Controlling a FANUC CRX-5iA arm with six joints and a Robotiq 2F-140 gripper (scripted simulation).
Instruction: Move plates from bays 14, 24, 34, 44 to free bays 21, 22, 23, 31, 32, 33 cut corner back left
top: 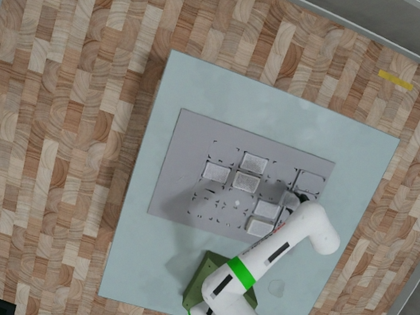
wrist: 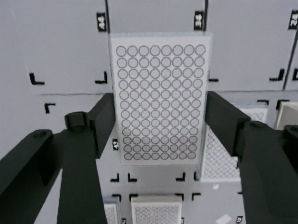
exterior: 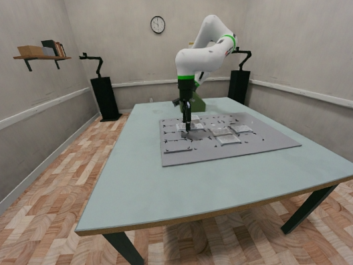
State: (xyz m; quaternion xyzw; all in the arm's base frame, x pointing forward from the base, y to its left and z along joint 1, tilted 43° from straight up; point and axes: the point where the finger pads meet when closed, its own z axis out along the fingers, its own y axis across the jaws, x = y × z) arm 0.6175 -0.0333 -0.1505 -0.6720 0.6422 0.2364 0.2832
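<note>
My hand is 110 mm past the small white round thing, 160 mm to the right of it and 100 mm above it. Round my hand: sealed 96-well plate: 20 mm below; small white patch: 140 mm behind, 240 mm to the left, 100 mm below; sealed deep-well block: 220 mm behind, 70 mm to the left, 80 mm below.
</note>
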